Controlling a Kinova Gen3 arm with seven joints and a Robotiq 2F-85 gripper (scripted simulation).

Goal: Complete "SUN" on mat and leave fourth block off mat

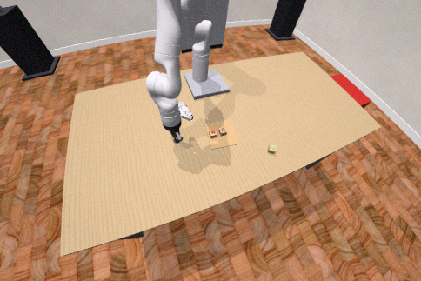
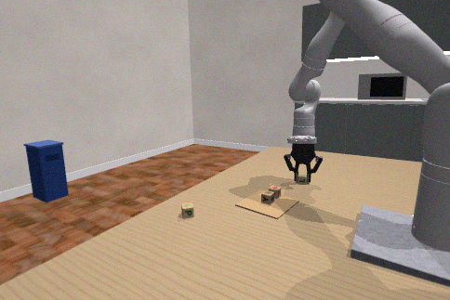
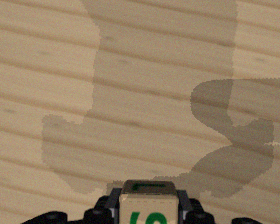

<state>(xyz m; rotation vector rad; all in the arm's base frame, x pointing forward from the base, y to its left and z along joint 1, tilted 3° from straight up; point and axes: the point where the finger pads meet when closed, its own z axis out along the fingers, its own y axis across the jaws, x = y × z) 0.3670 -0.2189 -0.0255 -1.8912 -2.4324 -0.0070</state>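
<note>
My gripper is now right at the green-lettered block. The rest, counted from my hand: black U block 3 cm ahead, 22 cm to the left; then tan mat 3 cm ahead, 22 cm to the left, 2 cm below; then red N block 3 cm ahead, 17 cm to the left.
</note>
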